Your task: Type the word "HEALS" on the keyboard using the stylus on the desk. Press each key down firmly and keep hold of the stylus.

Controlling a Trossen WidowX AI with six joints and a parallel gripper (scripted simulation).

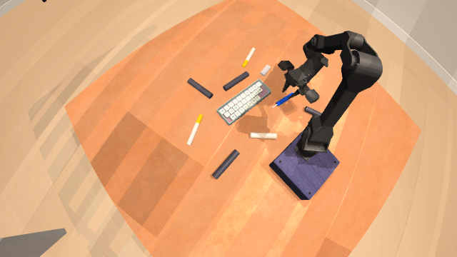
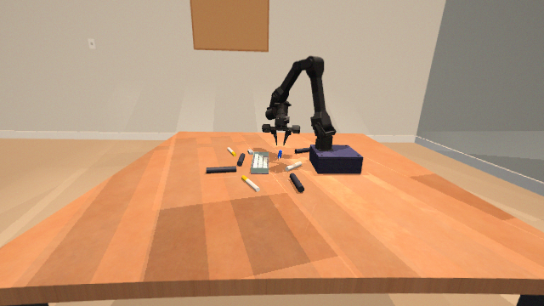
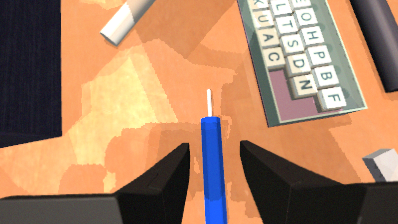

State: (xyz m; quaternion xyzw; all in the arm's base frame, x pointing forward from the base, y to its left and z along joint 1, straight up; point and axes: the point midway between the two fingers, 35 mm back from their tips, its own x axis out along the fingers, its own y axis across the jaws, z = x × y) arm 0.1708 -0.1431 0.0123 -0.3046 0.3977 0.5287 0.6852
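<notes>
My gripper tip is 10 mm to the right of the blue stylus and 50 mm above it. The rest, counted from my gripper tip: white stick 30 mm behind, 160 mm to the left, 50 mm below; then small grey block 140 mm ahead, 80 mm to the right, 50 mm below; then grey stylus tip 10 mm ahead, 50 mm to the left, 50 mm below.
</notes>
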